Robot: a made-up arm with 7 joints. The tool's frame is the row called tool.
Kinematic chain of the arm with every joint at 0, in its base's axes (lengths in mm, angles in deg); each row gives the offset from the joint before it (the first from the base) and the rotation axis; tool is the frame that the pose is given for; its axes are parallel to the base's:
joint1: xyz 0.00 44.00 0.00 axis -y
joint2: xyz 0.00 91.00 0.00 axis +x
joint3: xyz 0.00 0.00 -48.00 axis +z
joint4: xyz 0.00 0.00 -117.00 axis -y
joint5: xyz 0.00 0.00 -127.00 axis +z
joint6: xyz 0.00 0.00 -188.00 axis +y
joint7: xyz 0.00 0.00 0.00 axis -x
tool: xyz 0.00 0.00 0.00
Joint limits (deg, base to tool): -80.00..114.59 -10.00..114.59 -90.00..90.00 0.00..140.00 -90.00..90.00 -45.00..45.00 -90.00..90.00
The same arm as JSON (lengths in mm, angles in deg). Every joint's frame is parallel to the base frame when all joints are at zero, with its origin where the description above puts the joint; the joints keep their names.
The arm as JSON. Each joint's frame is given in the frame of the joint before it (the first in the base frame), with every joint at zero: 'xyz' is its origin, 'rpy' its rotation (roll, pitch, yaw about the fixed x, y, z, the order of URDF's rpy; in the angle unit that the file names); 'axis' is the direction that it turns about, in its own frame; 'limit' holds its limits. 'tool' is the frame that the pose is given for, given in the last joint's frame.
{"units": {"length": "mm", "angle": "deg"}, "joints": [
  {"name": "joint1", "type": "revolute", "origin": {"xyz": [0.0, 44.0, 0.0], "rpy": [0.0, 0.0, 0.0]}, "axis": [0.0, -1.0, 0.0], "limit": {"lower": -80.0, "upper": 114.59}},
  {"name": "joint2", "type": "revolute", "origin": {"xyz": [0.0, 91.0, 0.0], "rpy": [0.0, 0.0, 0.0]}, "axis": [1.0, 0.0, 0.0], "limit": {"lower": -10.0, "upper": 114.59}},
  {"name": "joint3", "type": "revolute", "origin": {"xyz": [0.0, 0.0, -48.0], "rpy": [0.0, 0.0, 0.0]}, "axis": [0.0, 0.0, 1.0], "limit": {"lower": -90.0, "upper": 90.0}},
  {"name": "joint4", "type": "revolute", "origin": {"xyz": [0.0, 0.0, -117.0], "rpy": [0.0, 0.0, 0.0]}, "axis": [0.0, -1.0, 0.0], "limit": {"lower": 0.0, "upper": 140.0}},
  {"name": "joint5", "type": "revolute", "origin": {"xyz": [0.0, 0.0, -127.0], "rpy": [0.0, 0.0, 0.0]}, "axis": [0.0, 0.0, 1.0], "limit": {"lower": -90.0, "upper": 90.0}},
  {"name": "joint6", "type": "revolute", "origin": {"xyz": [0.0, 0.0, -188.0], "rpy": [0.0, 0.0, 0.0]}, "axis": [0.0, 1.0, 0.0], "limit": {"lower": -45.0, "upper": 45.0}},
  {"name": "joint7", "type": "revolute", "origin": {"xyz": [0.0, 0.0, 0.0], "rpy": [0.0, 0.0, 0.0]}, "axis": [-1.0, 0.0, 0.0], "limit": {"lower": -90.0, "upper": 90.0}}
], "tool": {"origin": {"xyz": [0.0, 0.0, 0.0], "rpy": [0.0, 0.0, 0.0]}}}

